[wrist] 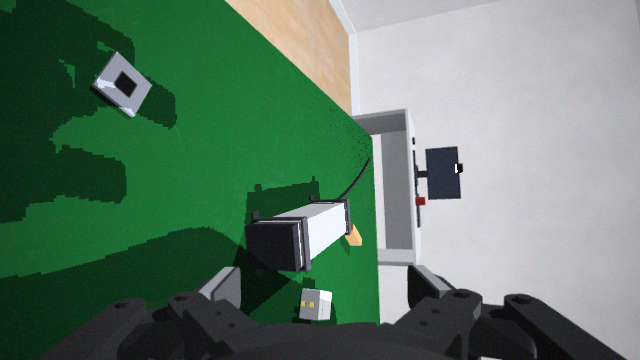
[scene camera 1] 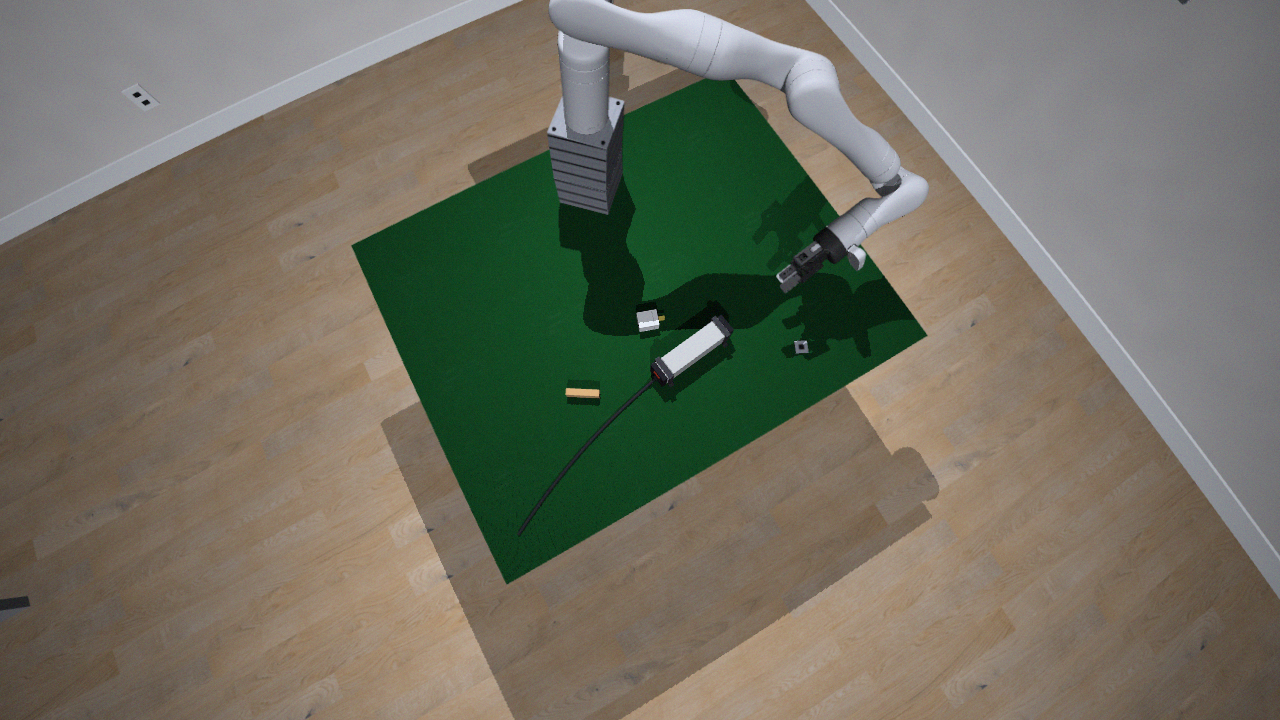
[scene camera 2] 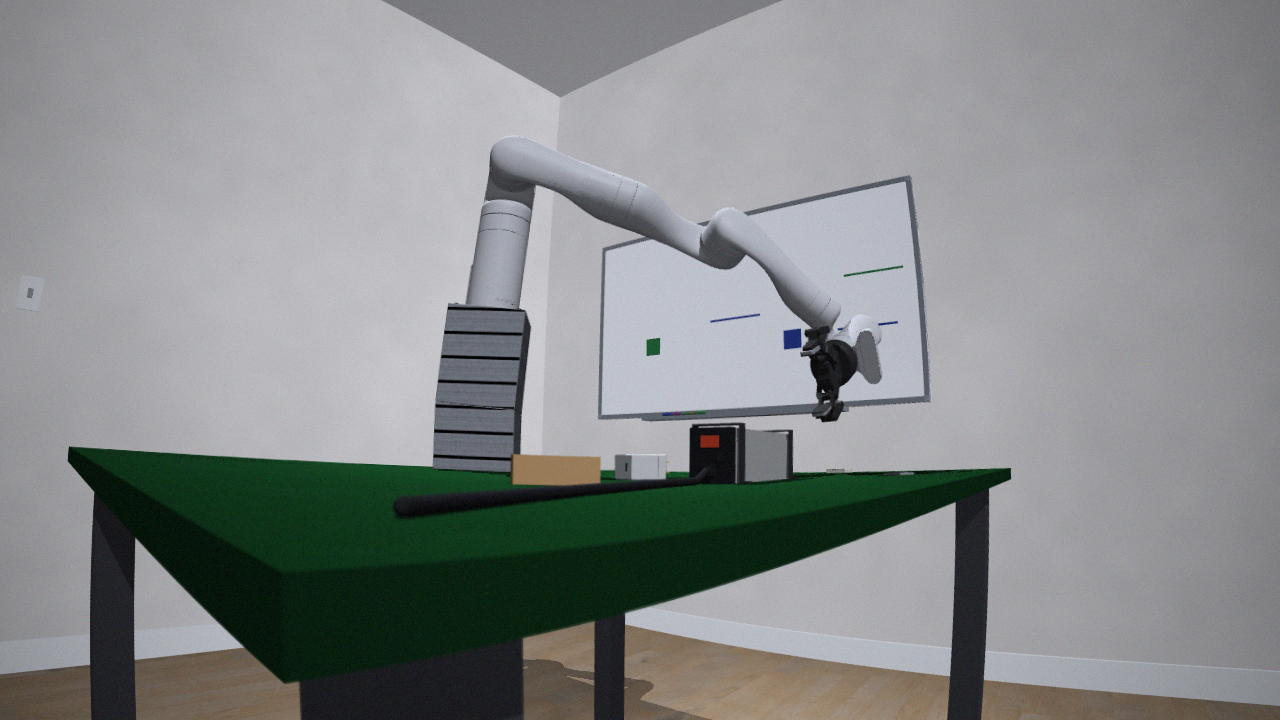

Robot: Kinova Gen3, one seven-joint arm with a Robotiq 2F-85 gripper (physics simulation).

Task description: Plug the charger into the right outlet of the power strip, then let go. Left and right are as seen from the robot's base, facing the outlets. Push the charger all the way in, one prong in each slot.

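Seen in the pictures: gripper, fingertip midpoint: (wrist: 324,285) (scene camera 1: 780,285) (scene camera 2: 812,384); arm's base, origin of the base link: (scene camera 1: 586,116) (scene camera 2: 491,315).
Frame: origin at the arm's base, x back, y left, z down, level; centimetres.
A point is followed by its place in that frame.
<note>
The charger (scene camera 1: 648,319) {z 23.6, x -39.2, y -3.2 cm} (scene camera 2: 640,466) {z 24.9, x -40.5, y -4.9 cm} (wrist: 316,304) {z 24.0, x -39.5, y -0.9 cm} is a small white block lying on the green table top. Its two yellow prongs show in the wrist view. The power strip (scene camera 1: 693,350) {z 20.9, x -50.8, y 2.4 cm} (scene camera 2: 767,454) {z 23.5, x -52.2, y 3.6 cm} (wrist: 327,225) {z 20.9, x -50.4, y 3.0 cm} is a long white box with black ends, beside the charger. A black cord runs from one end. Its outlet slots cannot be made out in these views. My gripper (scene camera 1: 787,277) {z 13.2, x -47.1, y 24.4 cm} (scene camera 2: 821,380) {z 13.2, x -47.1, y 24.4 cm} (wrist: 324,285) {z 13.2, x -47.1, y 24.4 cm} is open with nothing between its fingers. It hangs above the table, tilted, apart from both the strip and the charger.
A tan block (scene camera 1: 582,393) {z 24.0, x -48.8, y -23.9 cm} (scene camera 2: 555,470) {z 25.3, x -49.2, y -24.3 cm} (wrist: 354,235) {z 24.3, x -48.5, y -22.2 cm} lies near the strip's cord end. A small grey square piece with a dark centre (scene camera 1: 801,346) {z 26.2, x -59.3, y 27.2 cm} (wrist: 123,84) {z 26.2, x -59.3, y 27.3 cm} lies beyond the strip's other end. The black cord (scene camera 1: 572,456) {z 25.9, x -61.0, y -31.5 cm} (scene camera 2: 537,494) {z 26.1, x -65.3, y -38.4 cm} (wrist: 357,179) {z 26.0, x -62.0, y -32.3 cm} crosses the green table (scene camera 1: 465,358) {z 26.5, x -29.2, y -45.7 cm} (scene camera 2: 537,546) {z 26.5, x -78.2, y -48.2 cm} (wrist: 210,150) {z 26.5, x -57.0, y 18.5 cm}.
</note>
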